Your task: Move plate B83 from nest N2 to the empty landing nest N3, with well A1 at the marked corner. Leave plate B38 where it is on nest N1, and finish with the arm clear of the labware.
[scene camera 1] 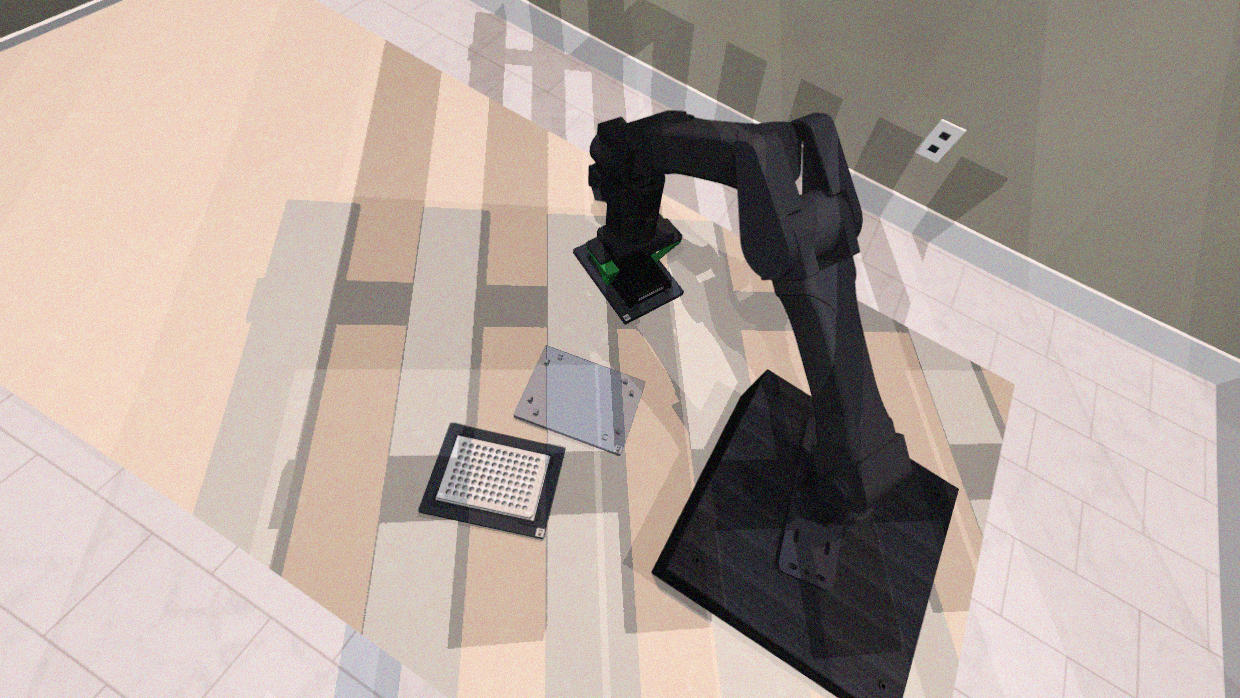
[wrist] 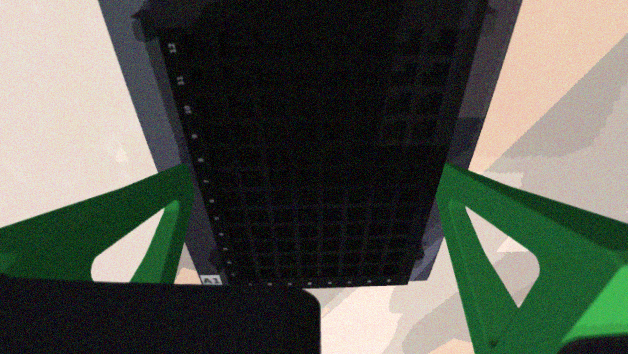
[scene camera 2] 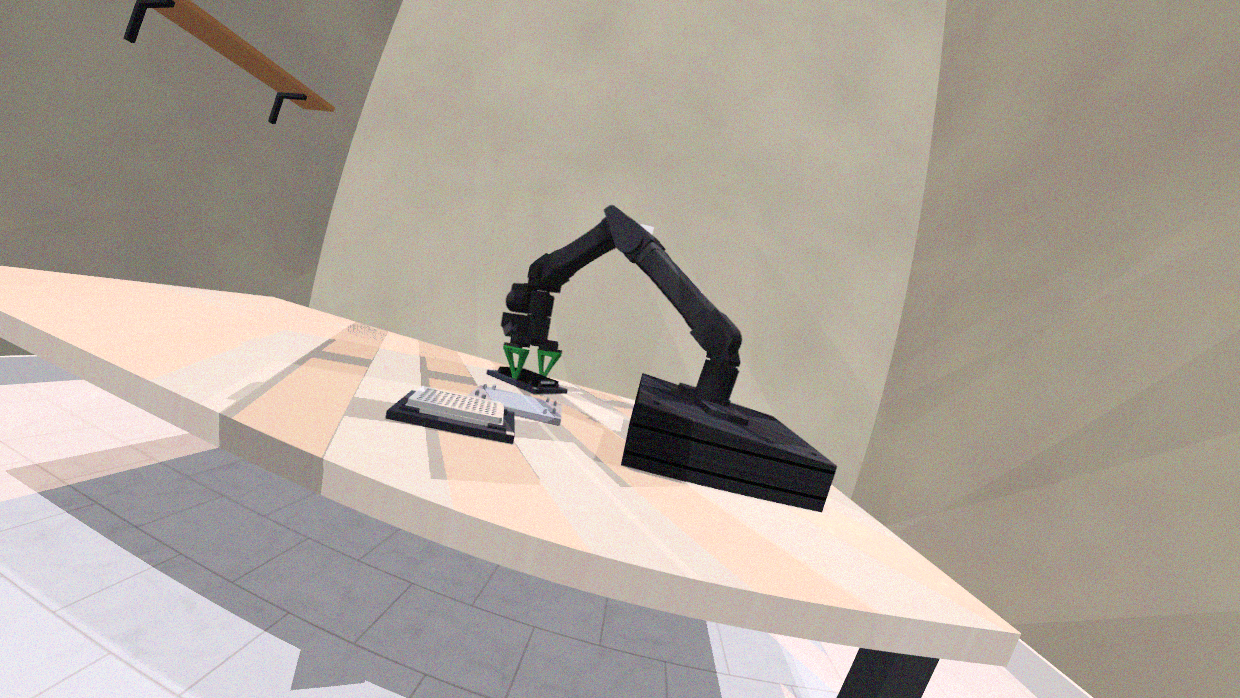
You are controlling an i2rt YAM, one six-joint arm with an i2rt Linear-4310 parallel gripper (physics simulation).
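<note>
A black well plate [scene camera 1: 640, 279] [scene camera 2: 544, 382] [wrist: 320, 125] sits on a dark nest [scene camera 1: 652, 306] [wrist: 150, 100]. Its numbered edge is on the left in the wrist view, on the side of the A1 mark [wrist: 210, 280]. My gripper [scene camera 2: 531, 376] [wrist: 314, 177] is open, pointing down, with one green fingertip beside each long side of this plate. A white well plate [scene camera 1: 492, 476] [scene camera 2: 455, 404] sits on another dark nest [scene camera 1: 485, 518] [scene camera 2: 451, 427]. The blue-grey nest [scene camera 1: 577, 398] [scene camera 2: 520, 403] between them is empty, with small pegs and a corner mark [scene camera 1: 618, 450]. Plate and nest names are not readable.
The arm's black base block [scene camera 1: 737, 537] [scene camera 2: 728, 463] stands right of the nests. The arm arches from it over to the black plate. The table's near edge [scene camera 2: 537, 550] runs below the nests in the second scene view. A wall shelf [scene camera 2: 242, 56] hangs at upper left.
</note>
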